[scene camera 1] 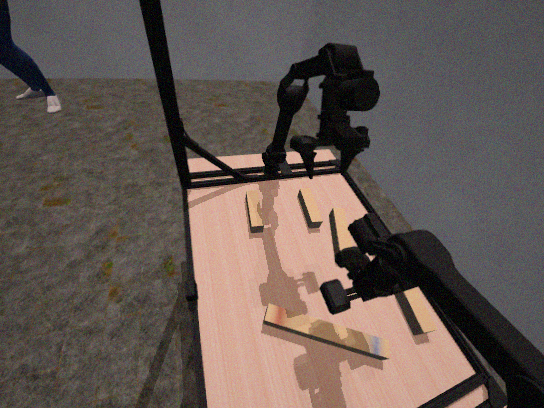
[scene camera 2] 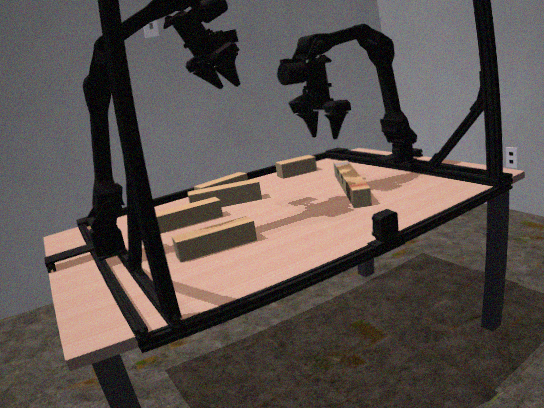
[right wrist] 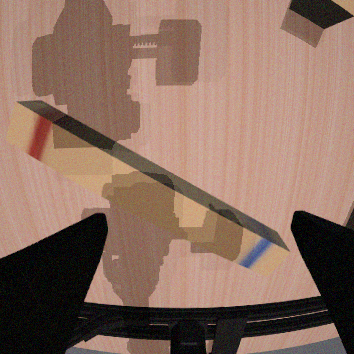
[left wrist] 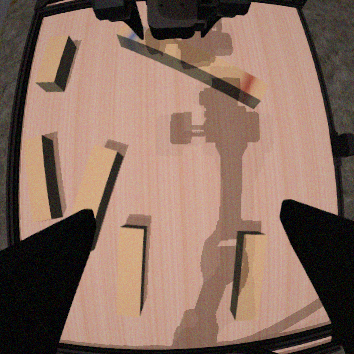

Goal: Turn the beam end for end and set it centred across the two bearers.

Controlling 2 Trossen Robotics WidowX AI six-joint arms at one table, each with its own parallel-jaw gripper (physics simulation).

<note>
My left gripper is open, holding nothing. My right gripper is open and holds nothing. Also in view: a beam.
My left gripper also shows in scene camera 2 and in the left wrist view. My right gripper shows as well in scene camera 2, in the right wrist view and in the left wrist view.
</note>
